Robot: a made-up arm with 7 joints. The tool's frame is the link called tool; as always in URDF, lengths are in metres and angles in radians. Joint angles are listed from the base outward.
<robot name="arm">
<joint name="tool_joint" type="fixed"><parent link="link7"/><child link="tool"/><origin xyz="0.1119 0.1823 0.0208" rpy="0 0 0"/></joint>
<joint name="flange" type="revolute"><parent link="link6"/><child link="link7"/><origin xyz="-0.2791 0.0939 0.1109" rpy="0 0 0"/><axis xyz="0 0 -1"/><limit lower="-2.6" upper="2.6"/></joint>
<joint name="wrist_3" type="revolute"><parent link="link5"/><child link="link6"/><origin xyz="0.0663 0.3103 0.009" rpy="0 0 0"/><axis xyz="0 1 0"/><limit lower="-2.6" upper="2.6"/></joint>
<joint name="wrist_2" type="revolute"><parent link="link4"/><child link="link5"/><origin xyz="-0.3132 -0.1 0.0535" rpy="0 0 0"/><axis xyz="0 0 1"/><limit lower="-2.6" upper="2.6"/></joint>
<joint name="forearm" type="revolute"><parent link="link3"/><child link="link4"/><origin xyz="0.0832 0.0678 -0.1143" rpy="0 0 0"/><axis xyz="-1 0 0"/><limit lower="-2.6" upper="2.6"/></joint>
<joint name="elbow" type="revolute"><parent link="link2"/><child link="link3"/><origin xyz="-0.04 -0.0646 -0.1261" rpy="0 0 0"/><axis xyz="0 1 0"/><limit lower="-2.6" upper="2.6"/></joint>
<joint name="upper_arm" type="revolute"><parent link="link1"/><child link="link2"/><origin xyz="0.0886 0.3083 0.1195" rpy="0 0 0"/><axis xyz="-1 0 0"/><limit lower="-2.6" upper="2.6"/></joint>
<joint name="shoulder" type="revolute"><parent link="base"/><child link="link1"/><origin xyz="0 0 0.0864" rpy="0 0 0"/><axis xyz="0 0 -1"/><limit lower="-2.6" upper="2.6"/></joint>
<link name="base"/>
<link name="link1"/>
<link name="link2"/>
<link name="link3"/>
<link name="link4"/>
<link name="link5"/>
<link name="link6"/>
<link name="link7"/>
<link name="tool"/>
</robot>
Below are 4 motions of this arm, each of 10 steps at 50 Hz.
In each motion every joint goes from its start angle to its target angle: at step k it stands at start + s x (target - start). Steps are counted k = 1, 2, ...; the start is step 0. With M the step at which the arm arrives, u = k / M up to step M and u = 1 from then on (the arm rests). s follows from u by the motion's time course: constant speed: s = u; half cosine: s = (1 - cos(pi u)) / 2; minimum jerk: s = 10 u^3 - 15 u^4 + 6 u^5.
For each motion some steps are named. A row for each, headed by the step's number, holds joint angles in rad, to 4 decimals.
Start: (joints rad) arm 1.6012 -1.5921 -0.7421 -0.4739 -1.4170 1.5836 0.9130
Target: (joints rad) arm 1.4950 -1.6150 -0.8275 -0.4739 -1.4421 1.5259 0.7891
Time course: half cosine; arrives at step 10
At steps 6, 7, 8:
6: 1.5317 -1.6071 -0.7980 -0.4739 -1.4334 1.5458 0.8319
7: 1.5169 -1.6103 -0.8099 -0.4739 -1.4369 1.5378 0.8146
8: 1.5051 -1.6128 -0.8193 -0.4739 -1.4397 1.5314 0.8009

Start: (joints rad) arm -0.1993 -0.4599 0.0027 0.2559 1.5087 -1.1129 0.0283
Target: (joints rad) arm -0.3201 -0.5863 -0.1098 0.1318 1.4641 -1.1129 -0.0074
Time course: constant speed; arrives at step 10
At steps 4, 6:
4: -0.2476 -0.5105 -0.0423 0.2063 1.4909 -1.1129 0.0140
6: -0.2718 -0.5357 -0.0648 0.1814 1.4819 -1.1129 0.0069

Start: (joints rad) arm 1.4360 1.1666 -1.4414 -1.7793 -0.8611 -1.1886 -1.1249
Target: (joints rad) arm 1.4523 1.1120 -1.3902 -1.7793 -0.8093 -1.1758 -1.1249
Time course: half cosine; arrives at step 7
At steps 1, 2, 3, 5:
1: 1.4368 1.1639 -1.4389 -1.7793 -0.8585 -1.1880 -1.1249
2: 1.4391 1.1563 -1.4318 -1.7793 -0.8513 -1.1862 -1.1249
3: 1.4423 1.1454 -1.4215 -1.7793 -0.8410 -1.1836 -1.1249
5: 1.4492 1.1223 -1.3998 -1.7793 -0.8191 -1.1782 -1.1249

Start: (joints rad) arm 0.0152 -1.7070 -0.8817 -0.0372 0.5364 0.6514 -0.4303
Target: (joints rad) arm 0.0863 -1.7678 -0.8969 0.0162 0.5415 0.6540 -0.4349
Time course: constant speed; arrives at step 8
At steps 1, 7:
1: 0.0241 -1.7146 -0.8836 -0.0305 0.5370 0.6517 -0.4309
7: 0.0774 -1.7602 -0.8950 0.0095 0.5409 0.6537 -0.4343

